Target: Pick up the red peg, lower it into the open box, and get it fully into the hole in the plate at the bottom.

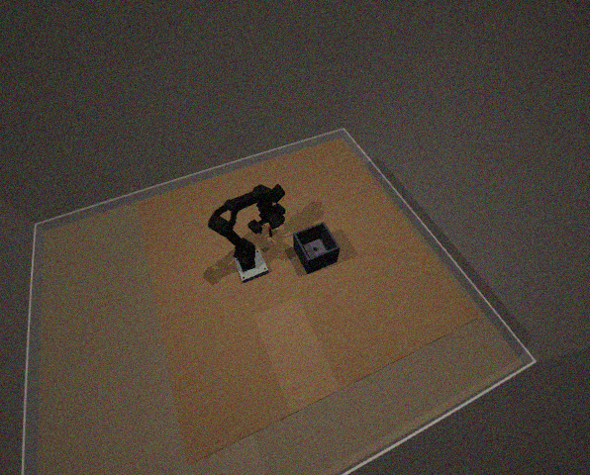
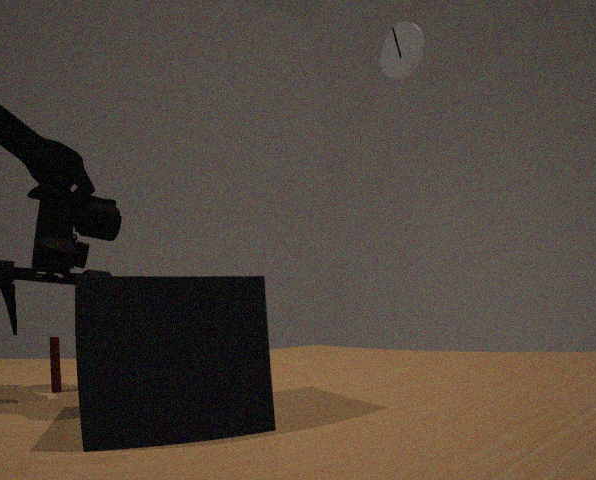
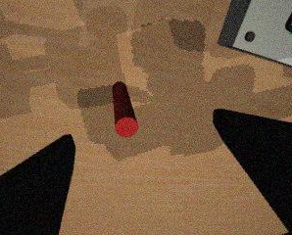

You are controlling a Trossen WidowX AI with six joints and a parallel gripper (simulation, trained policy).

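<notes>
My gripper tip is now 40 mm above the red peg and 10 mm short of it. Also, from my gripper tip: grey plate 180 mm to the right, 180 mm ahead, 40 mm below.
</notes>
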